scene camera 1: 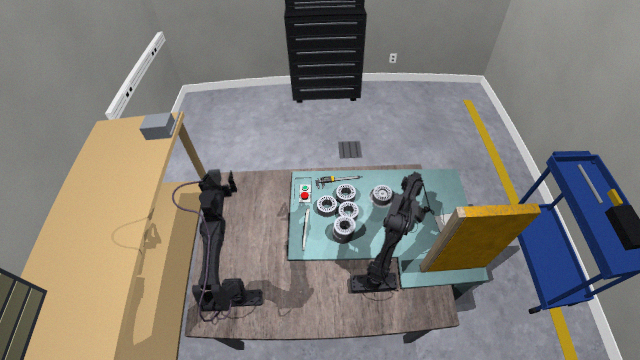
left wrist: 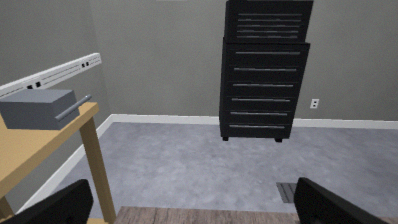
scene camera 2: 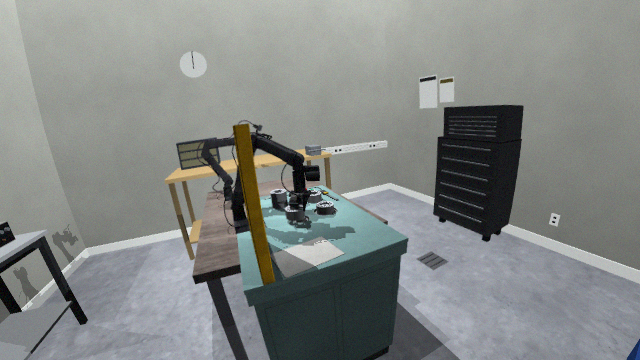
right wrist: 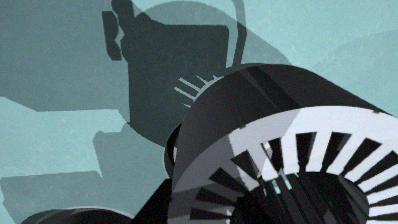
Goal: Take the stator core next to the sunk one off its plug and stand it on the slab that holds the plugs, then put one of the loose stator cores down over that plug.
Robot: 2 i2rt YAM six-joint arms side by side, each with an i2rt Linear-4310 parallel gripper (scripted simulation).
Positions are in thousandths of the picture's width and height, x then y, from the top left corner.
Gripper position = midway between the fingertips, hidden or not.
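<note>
The left gripper (left wrist: 486,842) is in sight, while the paper sheet is out of frame in the left wrist view. A stator core (right wrist: 763,520) can be seen as well, and in the right wrist view the paper sheet is out of frame. The paper sheet (scene camera 2: 455,726) is visible.
</note>
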